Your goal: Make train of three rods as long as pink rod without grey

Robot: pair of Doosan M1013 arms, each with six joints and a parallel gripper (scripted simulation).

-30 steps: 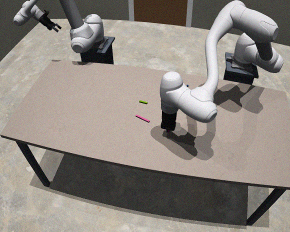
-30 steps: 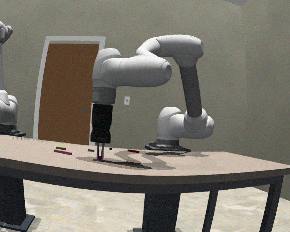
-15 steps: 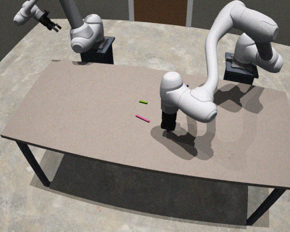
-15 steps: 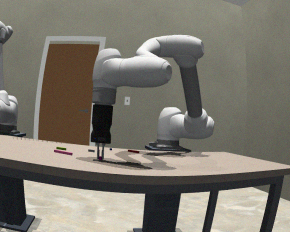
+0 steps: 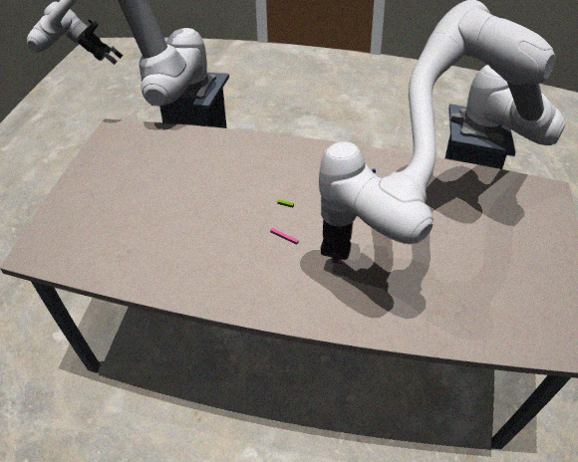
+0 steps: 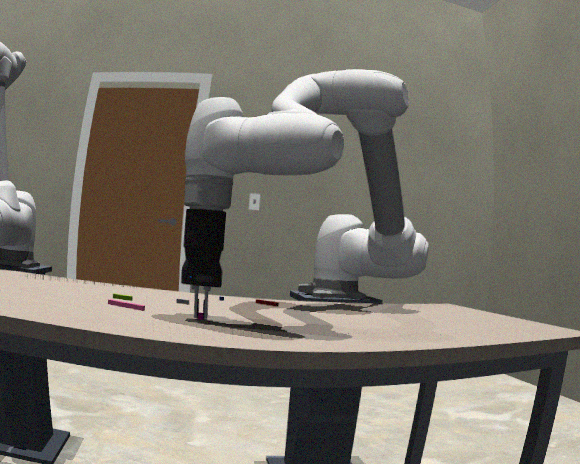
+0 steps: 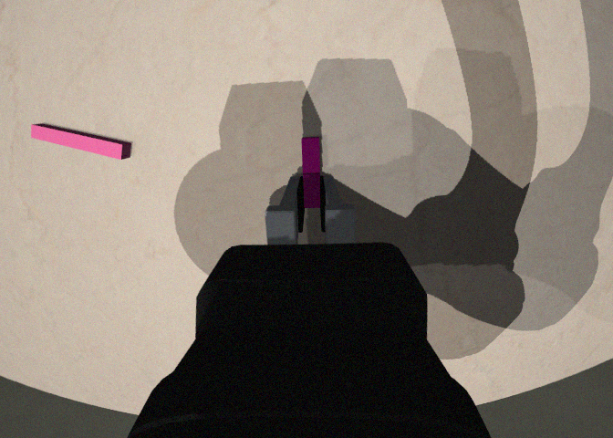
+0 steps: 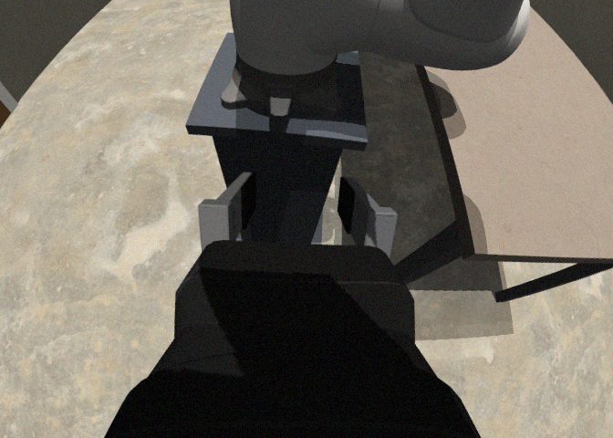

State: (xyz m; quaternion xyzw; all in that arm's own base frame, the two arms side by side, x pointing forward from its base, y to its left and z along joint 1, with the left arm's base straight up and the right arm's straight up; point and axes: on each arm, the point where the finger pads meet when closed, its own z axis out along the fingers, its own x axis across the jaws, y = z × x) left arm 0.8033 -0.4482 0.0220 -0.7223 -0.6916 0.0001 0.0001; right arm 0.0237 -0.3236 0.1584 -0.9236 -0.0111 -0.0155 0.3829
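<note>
The lime rod is 190 mm to the right of my left hand, 190 mm behind it and 20 mm below it. Round my left hand: blue rod: 400 mm behind, 60 mm to the left, 20 mm below; grey rod: 240 mm behind, 40 mm to the right, 20 mm below; pink rod: 160 mm to the right, 60 mm behind, 20 mm below.
</note>
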